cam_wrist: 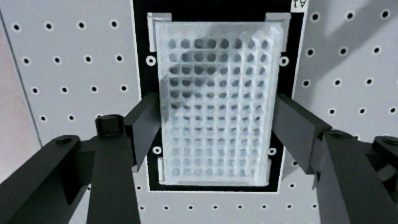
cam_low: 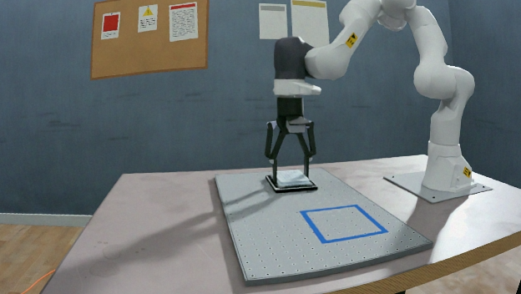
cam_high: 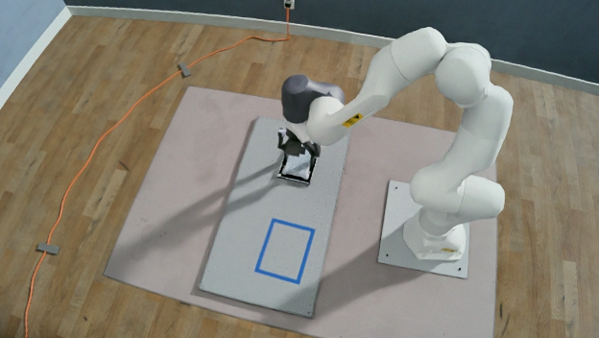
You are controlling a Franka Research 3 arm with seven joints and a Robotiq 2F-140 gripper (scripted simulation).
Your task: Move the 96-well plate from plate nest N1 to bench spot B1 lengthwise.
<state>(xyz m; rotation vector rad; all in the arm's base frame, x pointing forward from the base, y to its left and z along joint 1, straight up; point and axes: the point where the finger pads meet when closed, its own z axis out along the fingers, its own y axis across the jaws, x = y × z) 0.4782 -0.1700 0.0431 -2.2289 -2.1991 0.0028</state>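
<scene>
My hand is 2 cm above the 96-well plate. Also, from my hand: black plate nest N1: 3 cm below.
</scene>
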